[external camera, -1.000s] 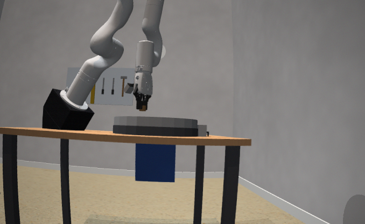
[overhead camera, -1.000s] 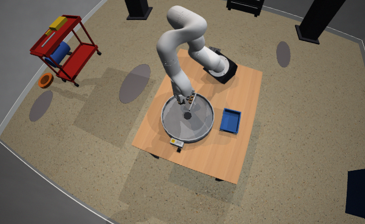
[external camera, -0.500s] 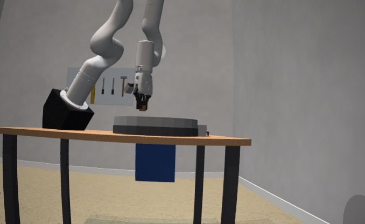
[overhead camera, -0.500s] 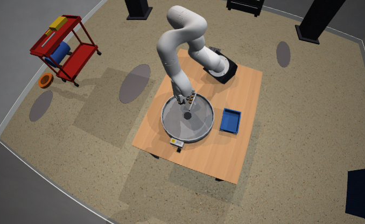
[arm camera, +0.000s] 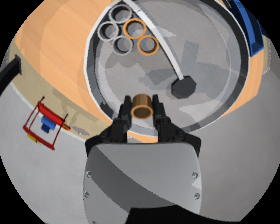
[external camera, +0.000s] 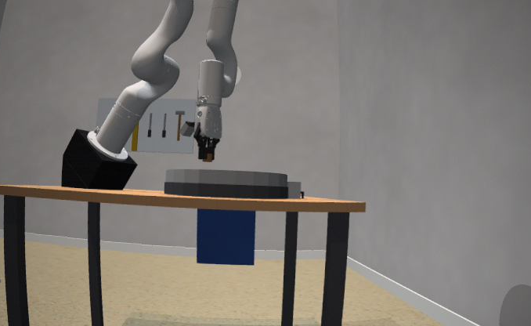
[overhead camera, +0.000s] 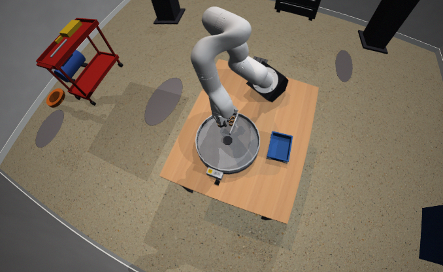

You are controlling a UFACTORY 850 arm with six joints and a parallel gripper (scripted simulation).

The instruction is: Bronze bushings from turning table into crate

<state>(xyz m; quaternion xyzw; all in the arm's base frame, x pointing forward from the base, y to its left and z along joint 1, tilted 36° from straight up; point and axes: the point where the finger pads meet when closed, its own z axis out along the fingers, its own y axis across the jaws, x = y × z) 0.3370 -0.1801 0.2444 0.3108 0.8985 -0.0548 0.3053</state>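
My hand is 41 cm to the right of the blue crate, 12 cm above it and 6 cm short of it. From my hand the other things lie so: grey turning table 9 cm below, 8 cm ahead, 6 cm to the left.
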